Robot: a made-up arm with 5 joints. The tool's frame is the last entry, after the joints.
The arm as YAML. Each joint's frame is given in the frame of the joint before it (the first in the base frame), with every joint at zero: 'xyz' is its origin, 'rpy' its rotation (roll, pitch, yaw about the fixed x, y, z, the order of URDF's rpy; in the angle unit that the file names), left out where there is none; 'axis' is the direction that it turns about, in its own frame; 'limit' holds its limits. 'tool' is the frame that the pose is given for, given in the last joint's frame.
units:
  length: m
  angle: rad
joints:
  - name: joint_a
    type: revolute
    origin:
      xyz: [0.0, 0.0, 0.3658]
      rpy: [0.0, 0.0, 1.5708]
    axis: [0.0, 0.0, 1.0]
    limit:
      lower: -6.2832
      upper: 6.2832
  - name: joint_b
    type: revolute
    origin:
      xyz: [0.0, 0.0, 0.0]
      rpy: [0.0, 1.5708, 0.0]
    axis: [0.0, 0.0, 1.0]
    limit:
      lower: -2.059
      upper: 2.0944
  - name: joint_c
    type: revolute
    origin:
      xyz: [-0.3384, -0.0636, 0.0]
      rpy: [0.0, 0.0, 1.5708]
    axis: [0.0, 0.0, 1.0]
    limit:
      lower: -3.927
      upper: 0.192
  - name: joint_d
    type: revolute
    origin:
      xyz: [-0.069, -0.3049, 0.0]
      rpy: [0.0, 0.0, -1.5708]
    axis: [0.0, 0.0, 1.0]
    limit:
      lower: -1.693
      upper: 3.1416
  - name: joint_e
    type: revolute
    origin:
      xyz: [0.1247, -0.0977, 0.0]
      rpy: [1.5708, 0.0, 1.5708]
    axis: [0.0, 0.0, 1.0]
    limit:
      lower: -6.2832
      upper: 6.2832
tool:
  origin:
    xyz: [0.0, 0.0, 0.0]
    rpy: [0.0, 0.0, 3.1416]
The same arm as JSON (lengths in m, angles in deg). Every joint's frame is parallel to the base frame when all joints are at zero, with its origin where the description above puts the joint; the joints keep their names.
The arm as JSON. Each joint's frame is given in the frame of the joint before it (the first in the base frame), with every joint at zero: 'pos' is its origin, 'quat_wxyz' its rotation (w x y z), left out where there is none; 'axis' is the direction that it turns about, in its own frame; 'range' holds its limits. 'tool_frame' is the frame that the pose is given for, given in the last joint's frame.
{"length_unit": "m", "angle_unit": "deg", "joints": [{"joint": "joint_a", "pos": [0.0, 0.0, 0.3658], "axis": [0.0, 0.0, 1.0], "range": [-360.0, 360.0]}, {"joint": "joint_b", "pos": [0.0, 0.0, 0.0], "axis": [0.0, 1.0, 0.0], "range": [-117.97, 120.0]}, {"joint": "joint_c", "pos": [0.0636, 0.0, 0.3384], "axis": [0.0, 1.0, 0.0], "range": [-225.0, 11.0]}, {"joint": "joint_d", "pos": [0.069, 0.0, -0.3049], "axis": [0.0, 1.0, 0.0], "range": [-97.0, 180.0]}, {"joint": "joint_e", "pos": [0.0977, 0.0, -0.1247], "axis": [0.0, 0.0, -1.0], "range": [-360.0, 360.0]}], "tool_frame": {"pos": [0.0, 0.0, 0.0], "quat_wxyz": [0.000004, 0.999998, -0.000002, -0.000002]}}
